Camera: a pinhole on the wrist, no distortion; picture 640 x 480 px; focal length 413.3 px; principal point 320.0 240.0 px. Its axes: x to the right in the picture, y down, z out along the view. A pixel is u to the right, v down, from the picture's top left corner.
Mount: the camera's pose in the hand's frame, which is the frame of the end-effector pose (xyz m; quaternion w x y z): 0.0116 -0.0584 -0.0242 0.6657 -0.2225 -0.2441 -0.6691
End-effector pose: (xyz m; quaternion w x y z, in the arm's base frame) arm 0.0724 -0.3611 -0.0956 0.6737 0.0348 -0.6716 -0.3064
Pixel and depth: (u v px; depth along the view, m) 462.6 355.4 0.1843
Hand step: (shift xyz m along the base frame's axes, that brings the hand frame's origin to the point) -0.1518 0.0381 0.0690
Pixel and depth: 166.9 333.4 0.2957
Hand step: -0.0593 0.1898 0.1741
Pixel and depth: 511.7 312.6 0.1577
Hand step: -0.1441 0.0235 0.0360
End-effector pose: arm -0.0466 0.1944 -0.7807 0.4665 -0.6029 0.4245 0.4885
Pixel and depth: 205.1 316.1 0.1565
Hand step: -0.0788 0.0533 -0.0533
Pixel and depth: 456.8 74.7 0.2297
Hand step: -0.0767 0.1953 0.0652
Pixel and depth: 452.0 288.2 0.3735
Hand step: -0.1378 0.3166 -0.0846
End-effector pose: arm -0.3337 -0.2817 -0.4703 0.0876 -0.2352 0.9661 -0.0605
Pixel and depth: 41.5 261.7 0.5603
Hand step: -0.2520 0.4889 -0.2726
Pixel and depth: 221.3 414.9 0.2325
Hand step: -0.1242 0.0569 -0.1584
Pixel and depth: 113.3 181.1 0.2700
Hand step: -0.0472 0.1971 -0.1288
